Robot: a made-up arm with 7 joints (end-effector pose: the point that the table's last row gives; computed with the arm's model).
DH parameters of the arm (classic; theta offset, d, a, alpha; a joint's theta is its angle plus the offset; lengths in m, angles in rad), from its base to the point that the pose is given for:
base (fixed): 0 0 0 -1.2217
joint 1: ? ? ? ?
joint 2: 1.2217 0 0 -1.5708
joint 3: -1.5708 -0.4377 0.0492 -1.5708
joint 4: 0 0 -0.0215 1.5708
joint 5: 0 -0.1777 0 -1.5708
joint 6: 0 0 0 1.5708
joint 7: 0 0 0 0
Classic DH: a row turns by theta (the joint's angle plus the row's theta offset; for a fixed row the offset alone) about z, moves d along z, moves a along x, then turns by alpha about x.
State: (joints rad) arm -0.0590 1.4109 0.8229 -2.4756 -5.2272 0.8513 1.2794
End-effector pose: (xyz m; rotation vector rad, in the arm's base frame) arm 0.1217 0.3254 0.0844 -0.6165 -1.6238 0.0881
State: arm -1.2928 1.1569 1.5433 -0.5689 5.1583 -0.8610 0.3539
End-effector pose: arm 0.3109 0.5183 0.0981 1.3539 -2.5498 0.5197
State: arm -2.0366 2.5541 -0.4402 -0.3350 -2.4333 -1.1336 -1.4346
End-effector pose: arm -0.3330 0.5114 0.1021 0.8395 1.1529 -2.0426
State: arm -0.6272 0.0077 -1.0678 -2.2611 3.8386 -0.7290 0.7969
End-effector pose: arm 0.2323 -0.2090 -0.2423 -0.5950 1.7693 1.5692
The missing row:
joint 1: 1.5708 0 0 1.5708
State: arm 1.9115 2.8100 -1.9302 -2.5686 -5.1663 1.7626 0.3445
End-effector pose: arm 0.1482 0.2864 0.1133 -0.0558 -2.4490 -0.0809
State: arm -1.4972 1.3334 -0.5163 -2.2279 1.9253 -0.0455 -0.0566
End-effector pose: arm 0.2873 0.1655 0.2261 -1.1815 -1.9313 -1.1928
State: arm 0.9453 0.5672 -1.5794 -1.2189 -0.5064 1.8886 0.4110
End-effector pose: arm -0.4485 0.0242 -0.3336 0.7113 1.0568 -1.4106
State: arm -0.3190 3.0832 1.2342 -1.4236 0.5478 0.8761 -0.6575
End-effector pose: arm -0.0961 -0.1795 0.4930 -2.5717 1.2162 0.6056
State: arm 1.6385 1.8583 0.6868 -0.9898 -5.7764 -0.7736 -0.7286
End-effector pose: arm 0.0737 0.5767 0.0512 1.0861 -0.4335 -1.8689
